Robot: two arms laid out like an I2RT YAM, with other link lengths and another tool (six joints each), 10 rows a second.
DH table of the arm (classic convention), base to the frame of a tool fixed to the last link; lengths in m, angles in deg. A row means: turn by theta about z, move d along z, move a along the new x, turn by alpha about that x. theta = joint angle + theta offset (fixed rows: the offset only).
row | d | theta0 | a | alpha
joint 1 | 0.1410 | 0.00 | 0.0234 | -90.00
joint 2 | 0.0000 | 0.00 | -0.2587 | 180.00
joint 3 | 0.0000 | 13.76 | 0.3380 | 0.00
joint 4 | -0.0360 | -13.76 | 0.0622 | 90.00
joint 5 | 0.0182 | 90.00 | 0.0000 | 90.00
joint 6 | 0.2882 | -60.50 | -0.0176 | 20.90
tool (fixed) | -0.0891 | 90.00 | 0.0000 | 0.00
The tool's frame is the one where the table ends.
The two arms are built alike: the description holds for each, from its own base.
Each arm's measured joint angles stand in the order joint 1, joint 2, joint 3, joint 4, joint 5, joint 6.
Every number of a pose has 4 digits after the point. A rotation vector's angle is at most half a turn.
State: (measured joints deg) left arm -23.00 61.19 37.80 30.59 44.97 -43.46; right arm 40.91 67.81 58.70 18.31 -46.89 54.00
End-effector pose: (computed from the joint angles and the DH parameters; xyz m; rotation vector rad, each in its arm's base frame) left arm 0.3311 -0.2858 0.3066 -0.8624 1.7476 -1.9249; right arm 0.2203 0.4490 0.3876 -0.9642 0.6984 1.2210
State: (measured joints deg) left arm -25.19 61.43 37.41 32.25 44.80 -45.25; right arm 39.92 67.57 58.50 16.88 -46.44 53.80
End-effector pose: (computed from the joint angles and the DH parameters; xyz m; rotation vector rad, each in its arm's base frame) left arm 0.3204 -0.2983 0.3079 -0.8556 1.7683 -1.9672; right arm 0.2285 0.4442 0.3827 -0.9563 0.7311 1.2037
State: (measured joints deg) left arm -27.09 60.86 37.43 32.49 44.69 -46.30; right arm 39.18 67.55 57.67 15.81 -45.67 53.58
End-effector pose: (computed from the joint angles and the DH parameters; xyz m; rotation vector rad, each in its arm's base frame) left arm 0.3090 -0.3079 0.3134 -0.8404 1.7856 -2.0008; right arm 0.2366 0.4407 0.3716 -0.9480 0.7728 1.1875
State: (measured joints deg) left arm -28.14 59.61 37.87 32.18 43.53 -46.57; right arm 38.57 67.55 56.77 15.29 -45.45 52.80
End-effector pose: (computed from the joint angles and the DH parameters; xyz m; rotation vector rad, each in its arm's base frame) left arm 0.3043 -0.3113 0.3257 -0.8283 1.7630 -2.0176; right arm 0.2421 0.4378 0.3612 -0.9510 0.7944 1.1727
